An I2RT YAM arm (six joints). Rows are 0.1 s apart.
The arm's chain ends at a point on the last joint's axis. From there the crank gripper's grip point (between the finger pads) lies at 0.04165 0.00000 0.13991 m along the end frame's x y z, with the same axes.
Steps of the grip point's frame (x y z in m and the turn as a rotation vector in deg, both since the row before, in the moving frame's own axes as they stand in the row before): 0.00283, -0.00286, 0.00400, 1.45, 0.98, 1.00; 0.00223, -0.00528, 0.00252, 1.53, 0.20, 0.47; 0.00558, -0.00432, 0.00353, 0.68, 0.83, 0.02; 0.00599, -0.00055, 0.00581, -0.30, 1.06, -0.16; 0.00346, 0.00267, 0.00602, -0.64, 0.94, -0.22; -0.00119, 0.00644, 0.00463, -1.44, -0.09, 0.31
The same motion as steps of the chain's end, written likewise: 0.00042, -0.00008, 0.00477, 1.45, 0.98, 1.00; 0.00173, -0.00189, 0.00271, 1.53, 0.20, 0.47; 0.00356, -0.00268, 0.00416, 0.68, 0.83, 0.02; 0.00341, -0.00116, 0.00661, -0.30, 1.06, -0.16; 0.00117, 0.00128, 0.00673, -0.64, 0.94, -0.22; -0.00096, 0.00270, 0.00461, -1.44, -0.09, 0.31
